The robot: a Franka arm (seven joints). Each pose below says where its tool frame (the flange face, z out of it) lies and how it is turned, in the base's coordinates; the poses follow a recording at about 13 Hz.
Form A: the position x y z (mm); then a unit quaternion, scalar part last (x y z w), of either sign.
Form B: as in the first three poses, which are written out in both.
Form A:
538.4 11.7 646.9 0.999 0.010 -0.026 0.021
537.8 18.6 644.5 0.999 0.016 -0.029 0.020
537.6 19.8 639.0 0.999 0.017 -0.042 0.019
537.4 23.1 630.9 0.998 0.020 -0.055 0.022
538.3 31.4 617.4 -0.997 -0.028 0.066 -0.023
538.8 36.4 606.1 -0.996 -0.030 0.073 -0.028
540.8 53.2 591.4 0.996 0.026 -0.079 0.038
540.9 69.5 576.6 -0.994 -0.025 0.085 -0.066
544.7 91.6 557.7 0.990 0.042 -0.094 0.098
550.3 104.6 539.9 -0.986 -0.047 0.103 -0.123
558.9 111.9 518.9 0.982 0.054 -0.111 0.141
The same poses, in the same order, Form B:
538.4 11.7 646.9 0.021 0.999 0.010 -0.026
537.8 18.6 644.5 0.020 0.999 0.016 -0.029
537.6 19.8 639.0 0.019 0.999 0.017 -0.042
537.4 23.1 630.9 0.022 0.998 0.020 -0.055
538.3 31.4 617.4 0.023 0.997 0.028 -0.066
538.8 36.4 606.1 0.028 0.996 0.030 -0.073
540.8 53.2 591.4 0.038 0.996 0.026 -0.079
540.9 69.5 576.6 0.066 0.994 0.025 -0.085
544.7 91.6 557.7 0.098 0.990 0.042 -0.094
550.3 104.6 539.9 0.123 0.986 0.047 -0.103
558.9 111.9 518.9 0.141 0.982 0.054 -0.111

